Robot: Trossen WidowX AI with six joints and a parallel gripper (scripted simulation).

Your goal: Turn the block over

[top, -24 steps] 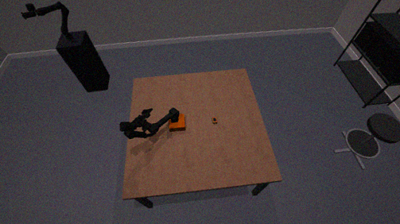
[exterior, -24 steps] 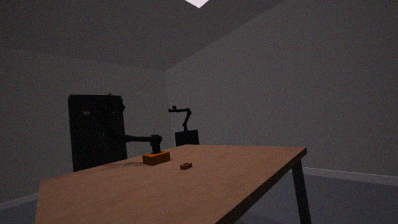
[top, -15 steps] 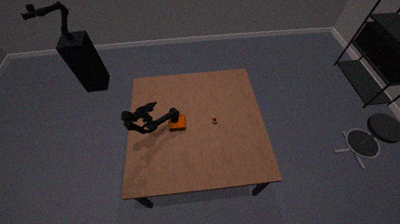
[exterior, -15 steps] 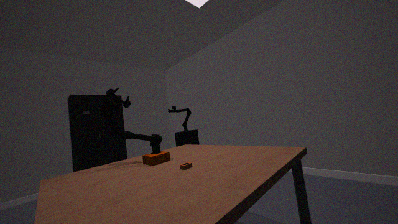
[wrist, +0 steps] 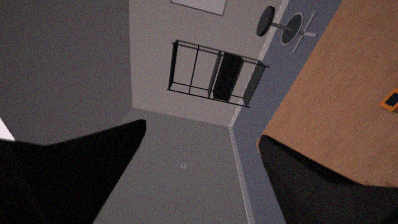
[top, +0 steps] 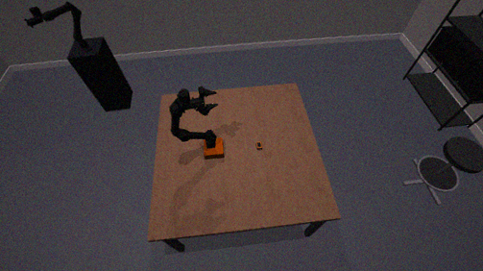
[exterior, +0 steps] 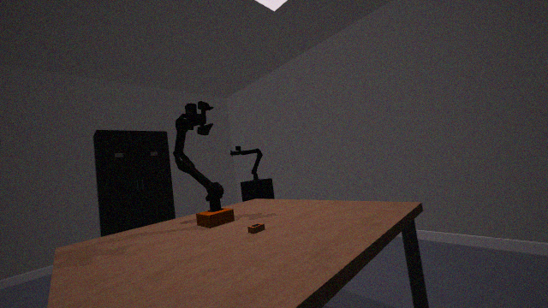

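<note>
Right now the orange block is 57 cm below my gripper tip, 28 cm ahead of it and 2 cm to the right of it.
</note>
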